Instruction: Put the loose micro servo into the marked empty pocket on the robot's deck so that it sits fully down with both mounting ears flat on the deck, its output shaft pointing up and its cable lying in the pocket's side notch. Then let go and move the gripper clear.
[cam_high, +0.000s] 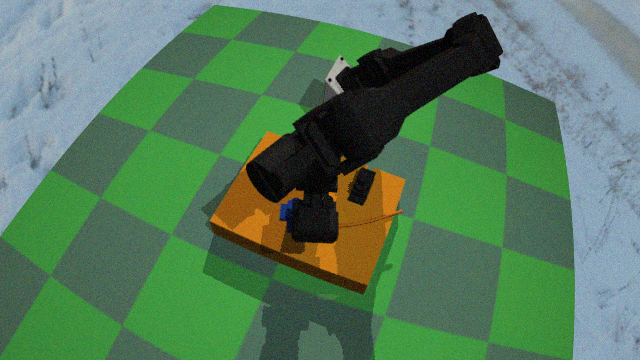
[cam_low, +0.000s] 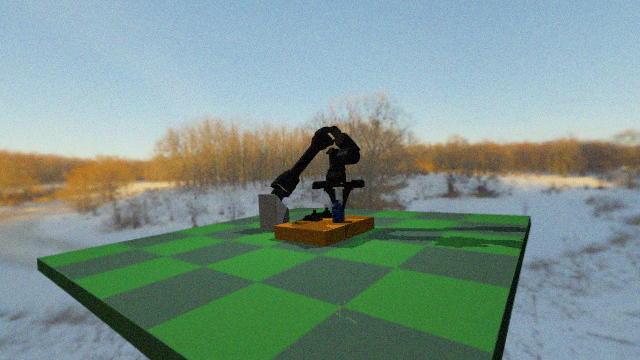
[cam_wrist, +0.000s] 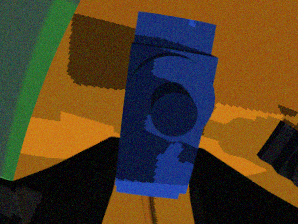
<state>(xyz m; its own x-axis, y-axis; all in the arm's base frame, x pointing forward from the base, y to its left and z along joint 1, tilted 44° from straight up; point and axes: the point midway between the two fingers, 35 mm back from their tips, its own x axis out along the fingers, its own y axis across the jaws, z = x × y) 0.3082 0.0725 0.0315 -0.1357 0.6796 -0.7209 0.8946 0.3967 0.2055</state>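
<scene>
Right now the orange deck is 1 cm behind my gripper tip, 2 cm to the right of it and 7 cm below it.
</scene>
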